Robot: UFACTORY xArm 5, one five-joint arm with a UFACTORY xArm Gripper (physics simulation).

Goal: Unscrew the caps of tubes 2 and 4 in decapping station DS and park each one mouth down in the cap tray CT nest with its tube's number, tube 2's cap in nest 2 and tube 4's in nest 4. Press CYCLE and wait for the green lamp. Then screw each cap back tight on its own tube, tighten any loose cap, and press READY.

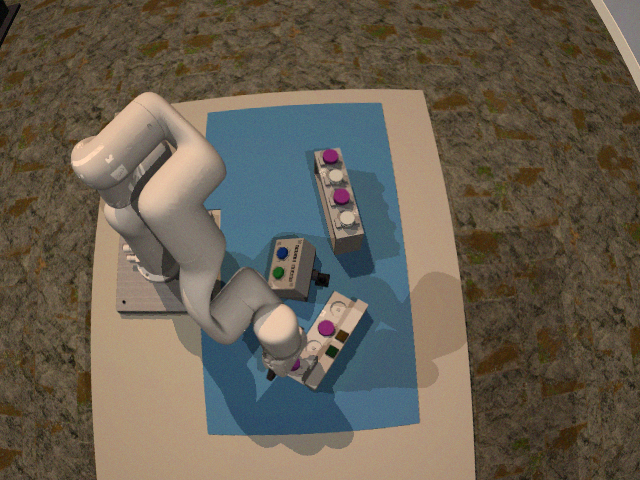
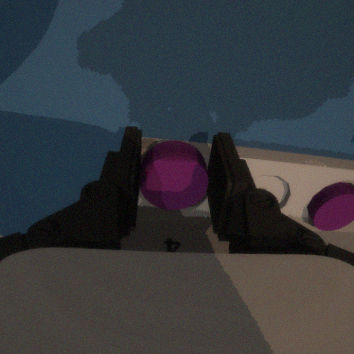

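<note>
My gripper is shut on a purple cap over nest 4 of the cap tray. The cap hides the nest; I cannot tell whether it touches it. The number 4 shows beside it. Another purple cap sits in nest 2. Nests 3 and 1 are empty. The decapping station stands at the upper right, with two purple caps and two pale round tops, alternating.
A button box with a blue button and a green button stands between the arm base and the station. A black part sticks out of its side. Brown and dark green squares are on the cap tray.
</note>
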